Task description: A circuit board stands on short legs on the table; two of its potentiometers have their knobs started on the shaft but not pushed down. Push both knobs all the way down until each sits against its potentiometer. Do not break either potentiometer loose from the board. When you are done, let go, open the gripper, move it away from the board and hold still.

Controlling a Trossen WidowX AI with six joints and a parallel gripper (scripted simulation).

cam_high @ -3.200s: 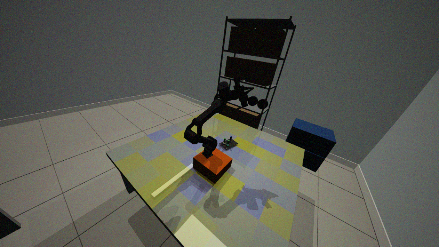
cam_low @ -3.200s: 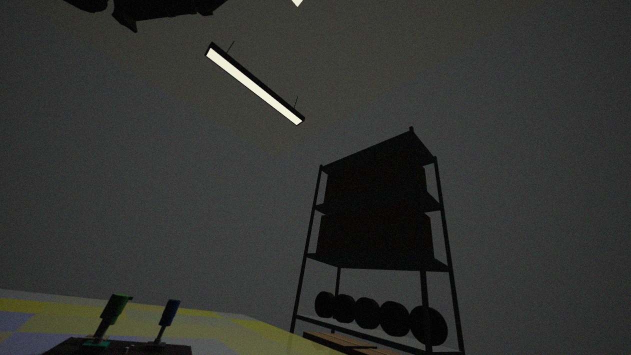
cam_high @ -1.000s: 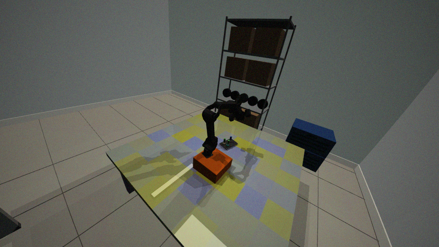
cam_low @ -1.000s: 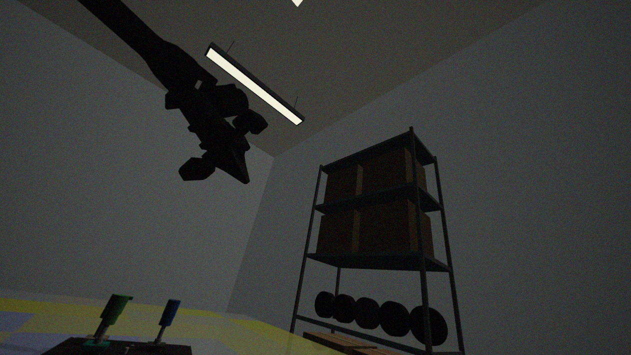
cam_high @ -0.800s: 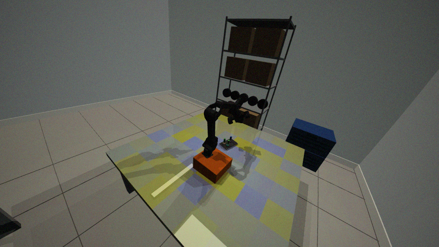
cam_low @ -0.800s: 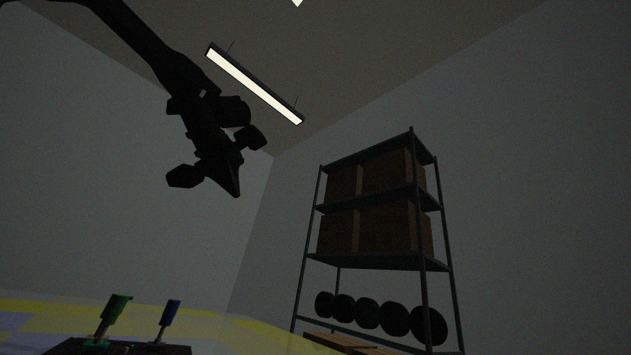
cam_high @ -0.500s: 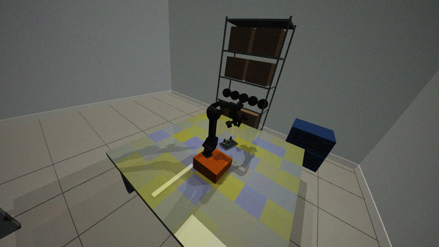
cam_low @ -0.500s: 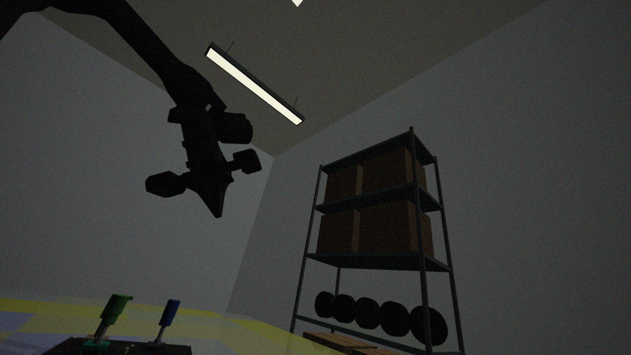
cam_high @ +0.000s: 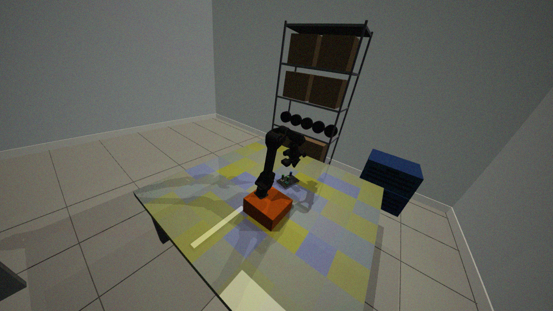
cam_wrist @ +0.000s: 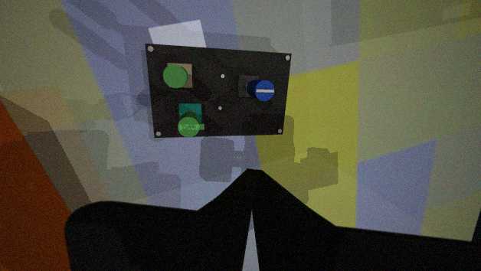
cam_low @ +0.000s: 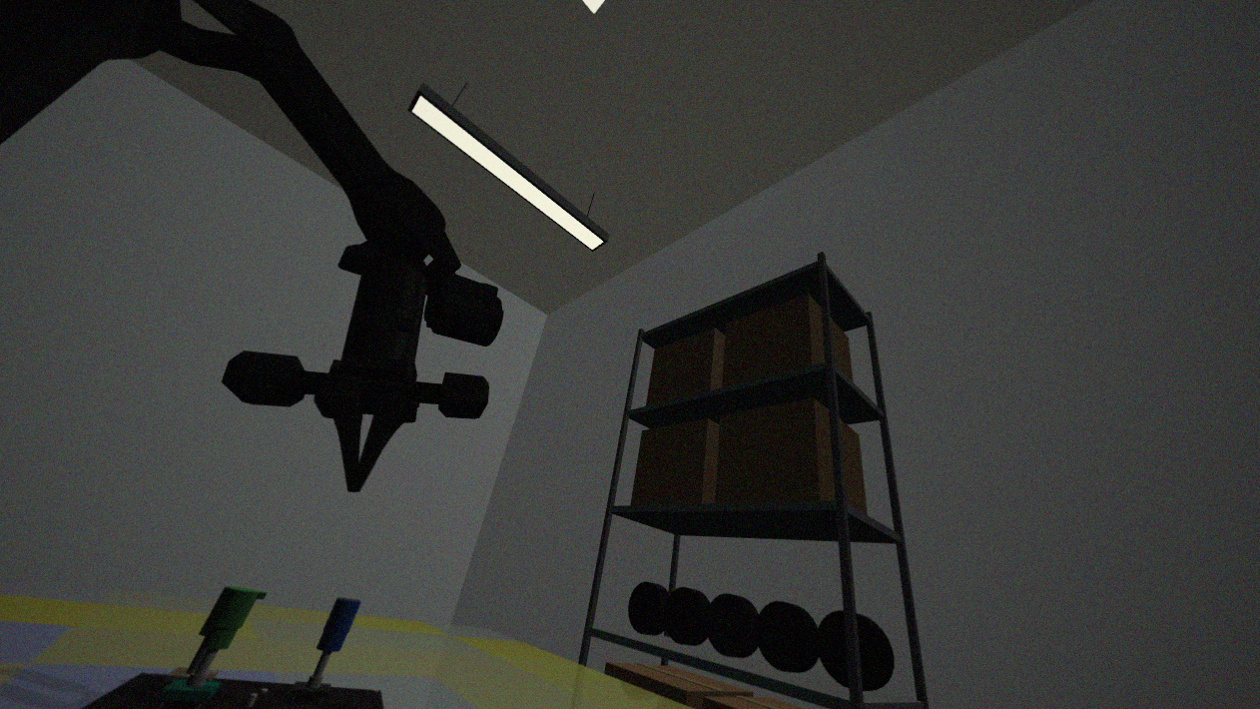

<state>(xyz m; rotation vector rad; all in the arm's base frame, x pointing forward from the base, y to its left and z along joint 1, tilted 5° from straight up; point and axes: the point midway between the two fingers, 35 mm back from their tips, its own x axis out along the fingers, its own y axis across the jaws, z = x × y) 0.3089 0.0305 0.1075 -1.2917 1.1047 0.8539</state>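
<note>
Now: gripper tip 30 mm past the green knob, 10 mm to the right of it and 90 mm above it. Round my gripper tip: blue knob: 30 mm ahead, 40 mm to the left, 90 mm below.
</note>
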